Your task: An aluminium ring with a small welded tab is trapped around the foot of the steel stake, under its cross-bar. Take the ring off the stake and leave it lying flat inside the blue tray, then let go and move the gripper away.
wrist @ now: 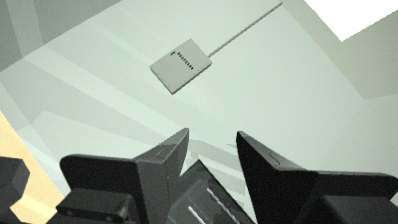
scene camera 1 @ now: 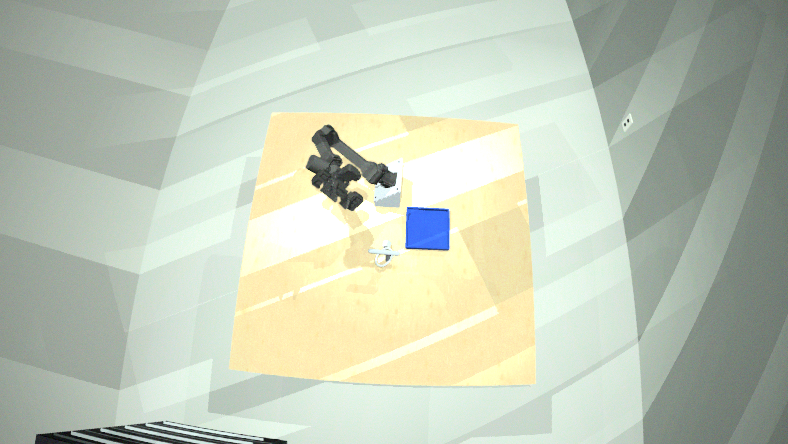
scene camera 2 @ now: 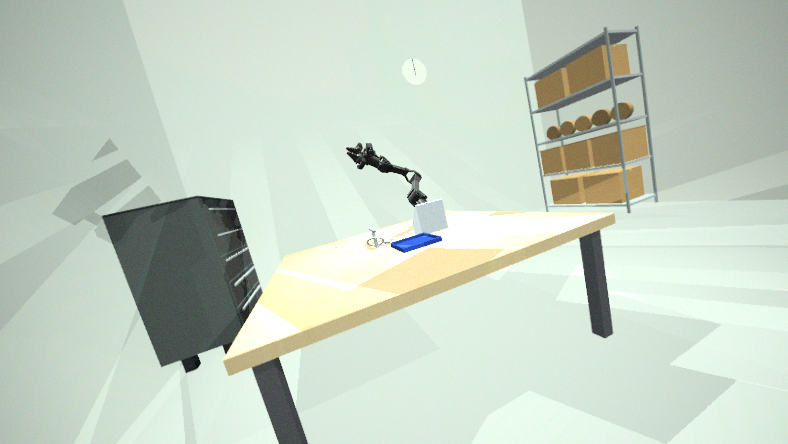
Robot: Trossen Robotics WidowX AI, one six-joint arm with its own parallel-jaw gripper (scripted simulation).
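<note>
Visible: my gripper (scene camera 1: 341,205), with the wrist view also showing the gripper (wrist: 212,134). A blue tray (scene camera 1: 426,228) is visible as well.
</note>
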